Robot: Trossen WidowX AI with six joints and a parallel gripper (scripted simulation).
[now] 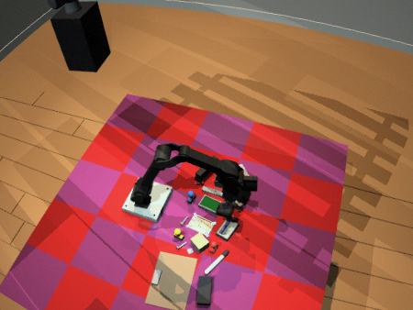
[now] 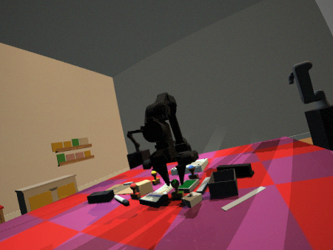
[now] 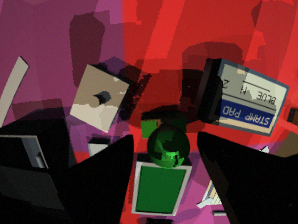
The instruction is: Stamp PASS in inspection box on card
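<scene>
Now: gripper tip 3 cm above the green-knobbed stamp. From my gripper tip the other things lie so: green ink pad: 9 cm behind, 4 cm below, 1 cm to the left; then labelled tin: 9 cm to the right, 3 cm below, 1 cm ahead; then white card: 11 cm behind, 9 cm to the right, 5 cm below.
</scene>
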